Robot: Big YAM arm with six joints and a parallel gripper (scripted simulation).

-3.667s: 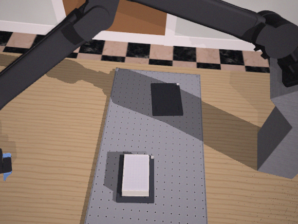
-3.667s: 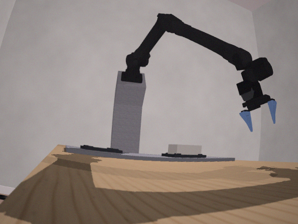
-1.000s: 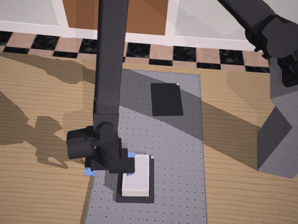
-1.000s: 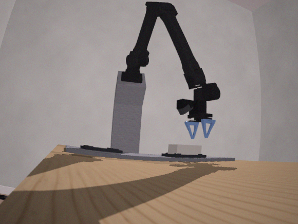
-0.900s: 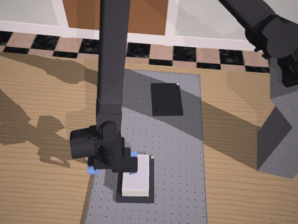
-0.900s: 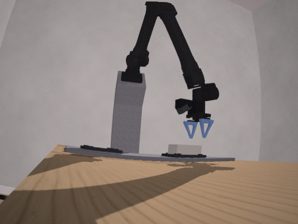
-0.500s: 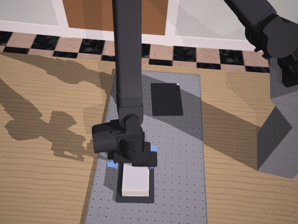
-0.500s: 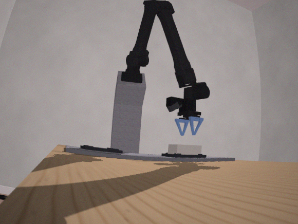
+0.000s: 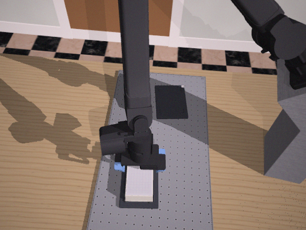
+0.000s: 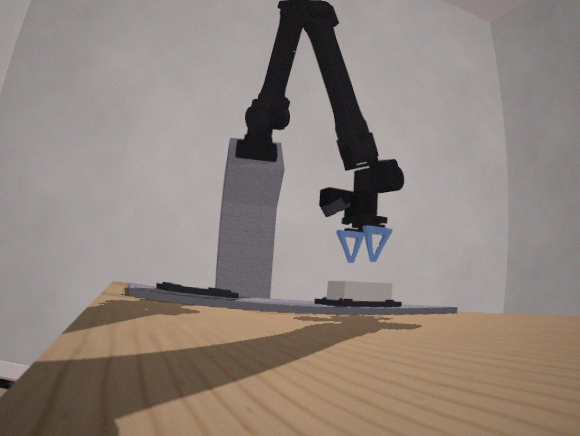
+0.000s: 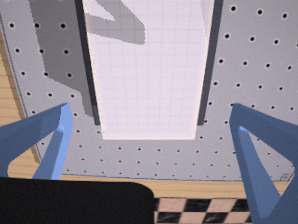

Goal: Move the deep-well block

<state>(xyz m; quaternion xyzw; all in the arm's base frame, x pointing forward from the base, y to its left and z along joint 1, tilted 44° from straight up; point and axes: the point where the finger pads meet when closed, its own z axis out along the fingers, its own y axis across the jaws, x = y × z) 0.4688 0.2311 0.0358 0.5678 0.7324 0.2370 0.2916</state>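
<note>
My gripper is now 7 cm above the white deep-well block. The rest, counted from my hand: dark plate nest N2: 36 cm to the right, 10 cm below, 2 cm behind; then dark plate nest N1: 10 cm below.
</note>
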